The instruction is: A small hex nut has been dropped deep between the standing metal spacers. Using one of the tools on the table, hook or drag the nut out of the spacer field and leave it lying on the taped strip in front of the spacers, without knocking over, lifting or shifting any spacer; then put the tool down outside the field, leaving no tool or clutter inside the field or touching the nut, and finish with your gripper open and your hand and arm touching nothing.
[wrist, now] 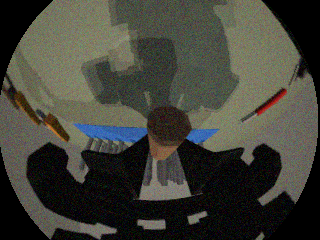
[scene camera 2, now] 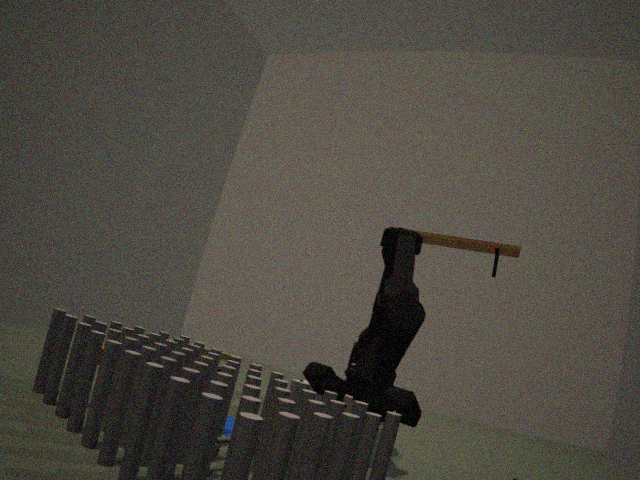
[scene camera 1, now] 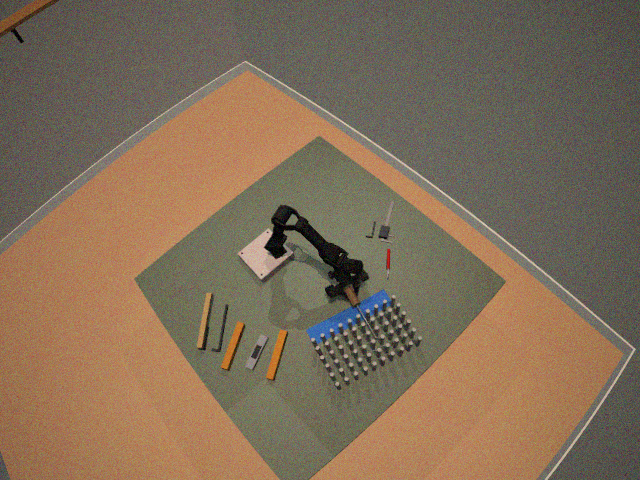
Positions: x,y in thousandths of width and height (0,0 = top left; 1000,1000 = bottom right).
Note:
My gripper (scene camera 2: 515,918) carries a hook tool (wrist: 523,531). Also in view: a blue taped strip (scene camera 1: 507,682).
My gripper shows as well in the wrist view (wrist: 508,569). The blue taped strip also shows in the wrist view (wrist: 408,565).

